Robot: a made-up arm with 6 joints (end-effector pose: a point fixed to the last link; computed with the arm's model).
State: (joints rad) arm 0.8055 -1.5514 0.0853 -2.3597 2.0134 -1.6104
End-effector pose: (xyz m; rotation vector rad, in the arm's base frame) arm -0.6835 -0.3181 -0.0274 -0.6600 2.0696 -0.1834
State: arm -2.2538 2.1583 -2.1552 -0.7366 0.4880 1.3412
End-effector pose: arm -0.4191 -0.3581 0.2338 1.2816 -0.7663 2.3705
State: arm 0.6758 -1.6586 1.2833 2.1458 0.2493 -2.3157
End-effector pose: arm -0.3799 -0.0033 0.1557 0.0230 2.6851 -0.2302
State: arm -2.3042 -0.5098 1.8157 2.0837 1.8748 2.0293
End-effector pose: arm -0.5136 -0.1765 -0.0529 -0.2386 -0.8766 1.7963
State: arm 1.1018 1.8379 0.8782 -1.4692 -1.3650 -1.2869
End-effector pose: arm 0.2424 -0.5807 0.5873 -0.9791 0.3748 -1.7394
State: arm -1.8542 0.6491 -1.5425 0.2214 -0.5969 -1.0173
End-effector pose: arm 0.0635 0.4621 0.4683 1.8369 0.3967 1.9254
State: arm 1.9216 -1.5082 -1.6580 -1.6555 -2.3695 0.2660
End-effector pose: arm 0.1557 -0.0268 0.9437 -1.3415 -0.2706 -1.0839
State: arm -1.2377 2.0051 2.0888 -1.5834 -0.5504 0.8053
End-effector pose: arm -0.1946 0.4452 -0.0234 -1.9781 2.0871 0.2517
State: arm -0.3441 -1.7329 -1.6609 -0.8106 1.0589 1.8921
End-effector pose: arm 0.1315 -0.3669 0.7024 1.8589 -0.2068 0.0609
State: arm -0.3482 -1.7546 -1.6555 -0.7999 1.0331 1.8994
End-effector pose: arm 0.1247 -0.3546 0.7012 1.8624 -0.2230 0.0877
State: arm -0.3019 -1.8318 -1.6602 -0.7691 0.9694 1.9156
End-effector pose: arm 0.0906 -0.3157 0.7103 1.8319 -0.3144 0.1073
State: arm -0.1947 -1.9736 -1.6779 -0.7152 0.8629 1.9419
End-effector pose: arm 0.0382 -0.2386 0.7225 1.7444 -0.4848 0.1230
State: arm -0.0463 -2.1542 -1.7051 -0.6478 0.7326 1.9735
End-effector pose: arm 0.0013 -0.1334 0.7215 1.5944 -0.6820 0.1400
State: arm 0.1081 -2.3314 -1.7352 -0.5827 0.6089 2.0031
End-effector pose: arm 0.0003 -0.0338 0.7029 1.4113 -0.8415 0.1539
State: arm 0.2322 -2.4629 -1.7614 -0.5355 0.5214 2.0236
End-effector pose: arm 0.0212 0.0307 0.6797 1.2533 -0.9346 0.1524
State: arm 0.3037 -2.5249 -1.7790 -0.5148 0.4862 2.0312
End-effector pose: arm 0.0382 0.0575 0.6683 1.1654 -0.9747 0.1299
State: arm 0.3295 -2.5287 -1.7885 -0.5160 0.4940 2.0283
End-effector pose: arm 0.0422 0.0603 0.6717 1.1431 -0.9870 0.0921
